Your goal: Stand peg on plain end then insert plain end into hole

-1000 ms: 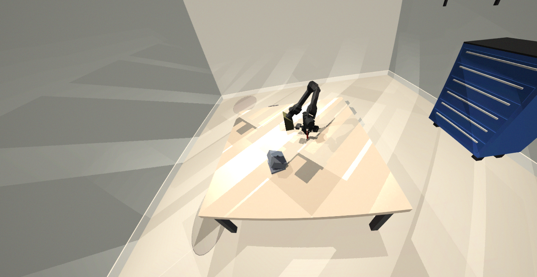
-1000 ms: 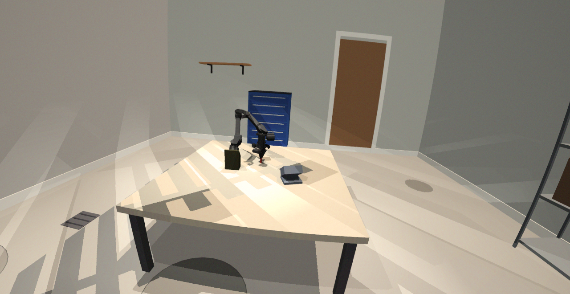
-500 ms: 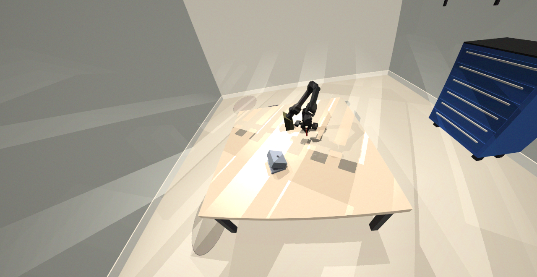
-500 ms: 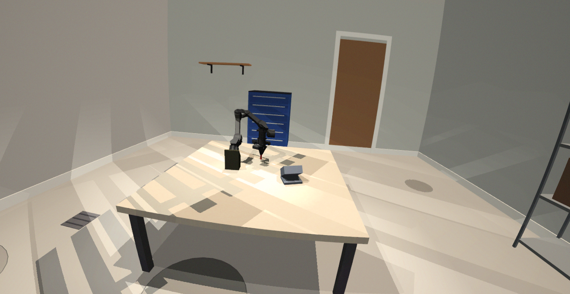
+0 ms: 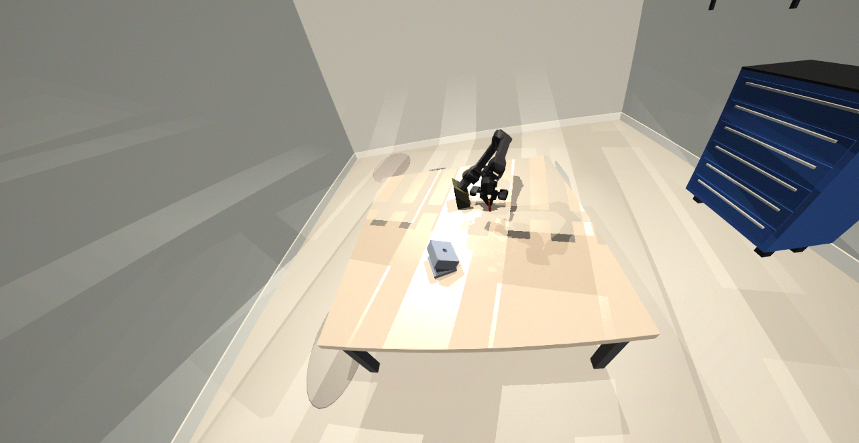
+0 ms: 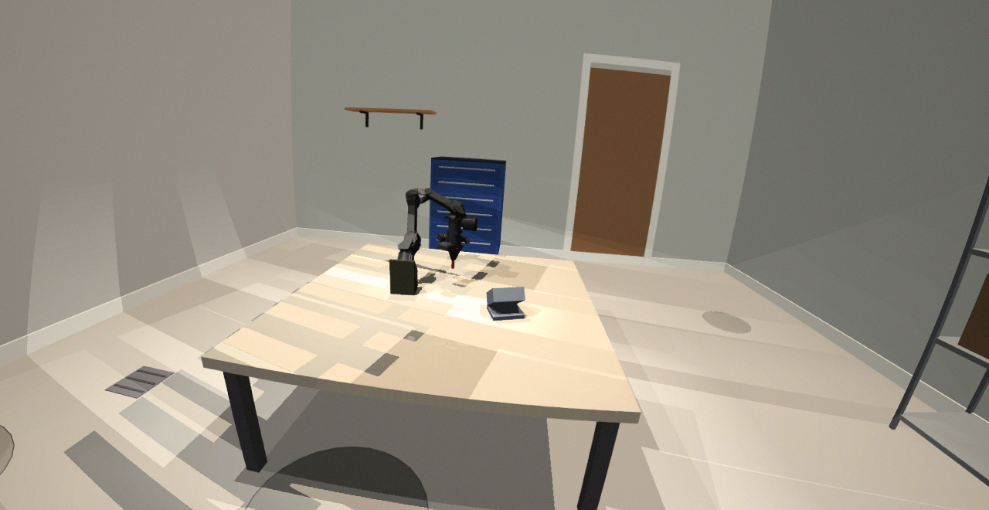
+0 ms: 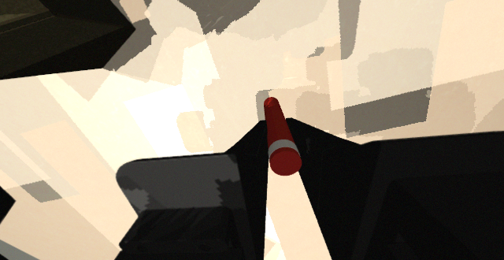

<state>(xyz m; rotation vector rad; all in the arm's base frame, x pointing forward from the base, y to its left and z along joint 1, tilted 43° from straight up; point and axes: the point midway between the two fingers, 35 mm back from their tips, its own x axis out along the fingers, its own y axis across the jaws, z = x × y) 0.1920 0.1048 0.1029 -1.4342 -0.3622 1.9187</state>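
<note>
Right now the grey sloped panel is 270 mm ahead of my gripper tip, 240 mm to the right of it and 50 mm below it. Round my gripper tip: red peg: 20 mm above.
</note>
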